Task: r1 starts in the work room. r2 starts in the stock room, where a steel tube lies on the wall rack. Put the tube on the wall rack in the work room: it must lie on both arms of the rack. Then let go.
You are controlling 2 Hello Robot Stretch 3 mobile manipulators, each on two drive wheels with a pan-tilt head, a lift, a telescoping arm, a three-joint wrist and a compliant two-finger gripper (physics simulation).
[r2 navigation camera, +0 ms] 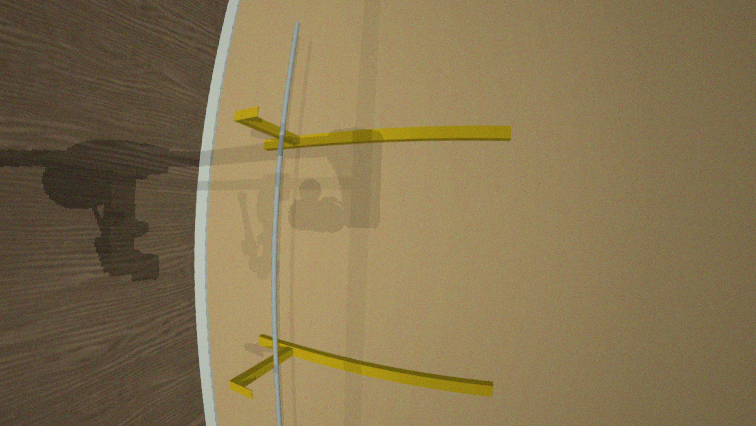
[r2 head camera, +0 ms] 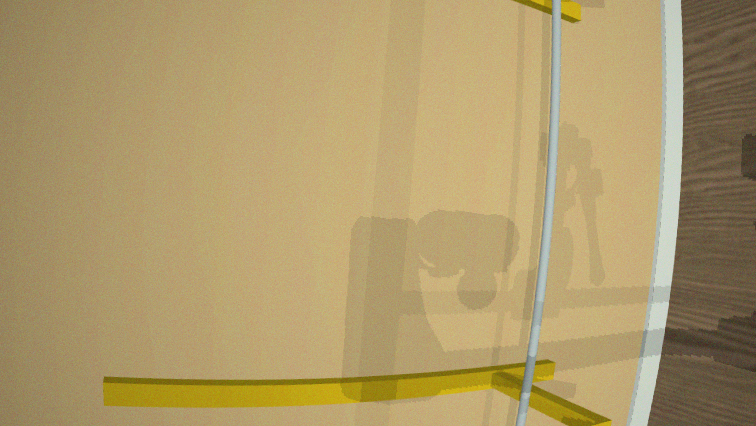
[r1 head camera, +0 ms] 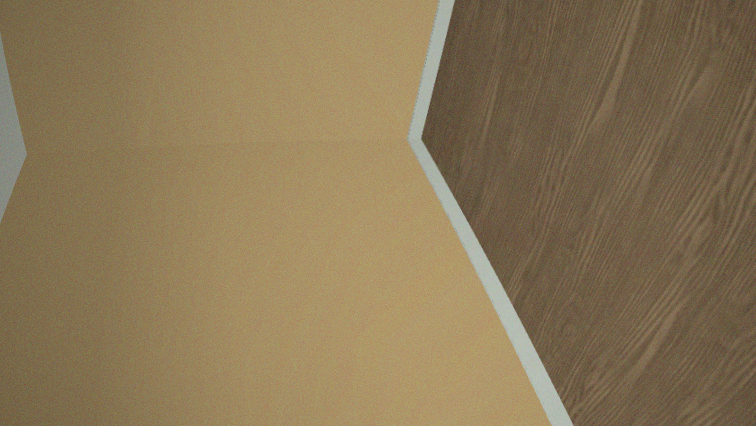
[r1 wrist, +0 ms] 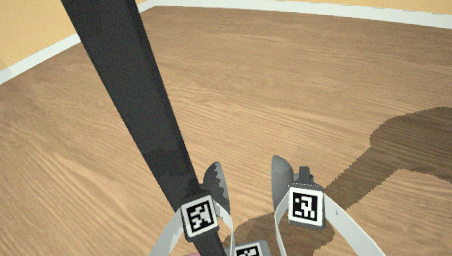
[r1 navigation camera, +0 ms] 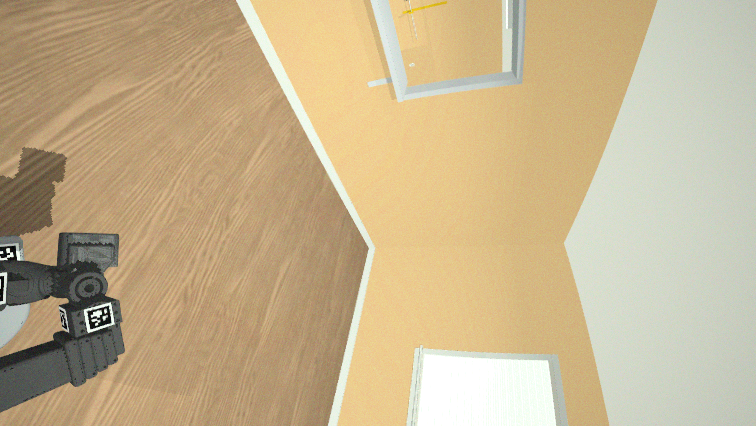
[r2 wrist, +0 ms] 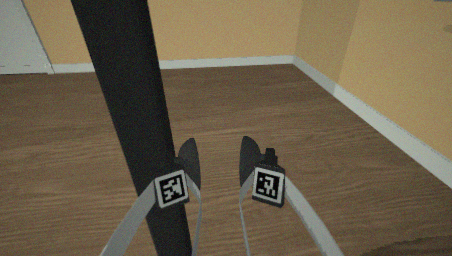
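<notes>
The steel tube (r2 head camera: 551, 132) (r2 navigation camera: 275, 238) is a long, thin grey rod in the r2 head and navigation views. It lies across both yellow arms of the stock room's wall rack (r2 head camera: 238, 393) (r2 navigation camera: 428, 133); one end shows in the r2 navigation view, and the other runs out of view. r2's gripper (r2 wrist: 220, 162) is open in its wrist view, with floor behind its fingers, and holds no tube. r1's gripper (r1 wrist: 250, 184) is open over wood floor, with no tube between its fingers. The work room's rack cannot be made out in r1's views.
In the r1 navigation view a framed wall opening (r1 navigation camera: 460, 87) shows a yellow bar (r1 navigation camera: 429, 7) beyond it; a bright panel (r1 navigation camera: 486, 391) is in the wall below. r1's wrist (r1 navigation camera: 87, 285) is at the left. A pale door (r2 wrist: 17, 37) and a wall corner lie ahead of r2's gripper.
</notes>
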